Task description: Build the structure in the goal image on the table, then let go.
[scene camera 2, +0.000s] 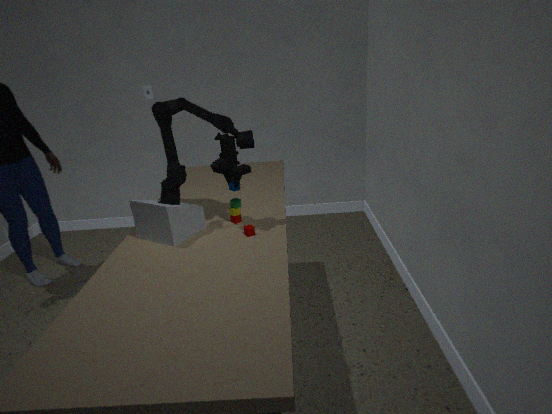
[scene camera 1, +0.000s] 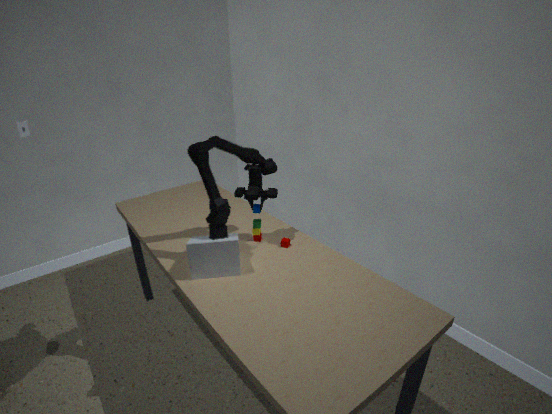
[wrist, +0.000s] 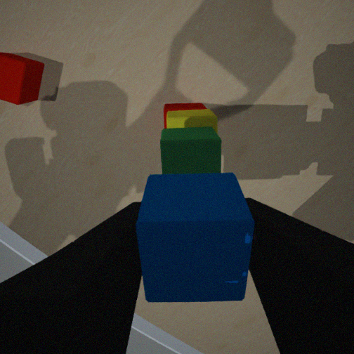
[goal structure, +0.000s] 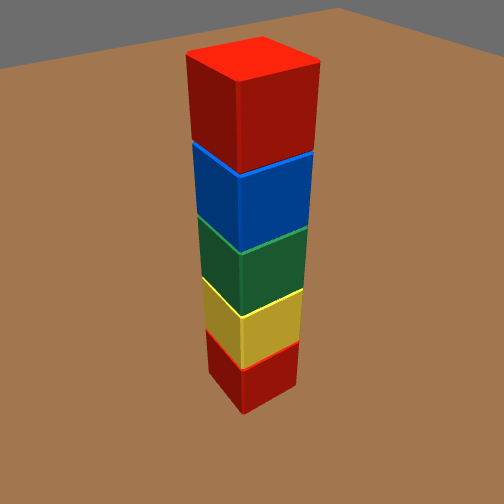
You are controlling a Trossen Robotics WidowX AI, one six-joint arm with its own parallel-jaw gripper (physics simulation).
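Places are measured from the arm's base along level axes (x ahead, y left, z up), in metres.
Where they show: gripper, fingertip midpoint: (scene camera 2: 233, 187) (scene camera 1: 257, 210); arm's base, link origin: (scene camera 2: 169, 203) (scene camera 1: 218, 237).
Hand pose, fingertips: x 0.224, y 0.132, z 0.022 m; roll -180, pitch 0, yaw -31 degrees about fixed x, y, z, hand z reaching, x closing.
Observation:
Each offset is from my fingertips to the top centre of the thing. Level surfaces: height alone.
My gripper (scene camera 1: 257, 207) (scene camera 2: 234, 185) (wrist: 191, 211) is shut on a blue cube @[0.003 m ahead, 0.006 m left, 0.022 m up] (scene camera 1: 256, 209) (scene camera 2: 234, 187) (wrist: 194, 255), held level above the stack with a gap under it. The stack has a green cube @[0.001 m back, 0.006 m left, 0.056 m down] (scene camera 1: 257, 223) (scene camera 2: 235, 203) (wrist: 191, 155) on top, a yellow cube @[0.008 m back, 0.001 m left, 0.089 m down] (scene camera 1: 257, 232) (scene camera 2: 235, 212) (wrist: 192, 119) in the middle and a red cube @[0.006 m back, 0.001 m right, 0.121 m down] (scene camera 1: 257, 238) (scene camera 2: 235, 219) (wrist: 184, 106) at the bottom, on the table @[0.154 m down] (scene camera 1: 310, 300) (scene camera 2: 200, 310). Another red cube @[0.087 m ahead, 0.113 m right, 0.121 m down] (scene camera 1: 285, 242) (scene camera 2: 249, 230) (wrist: 19, 79) lies apart from the stack.
The arm stands on a pale grey block (scene camera 1: 215, 257) (scene camera 2: 185, 222) beside the stack. The block's edge also shows at the lower left in the wrist view. A person (scene camera 2: 25, 190) stands on the floor beyond the table's left side in scene camera 2.

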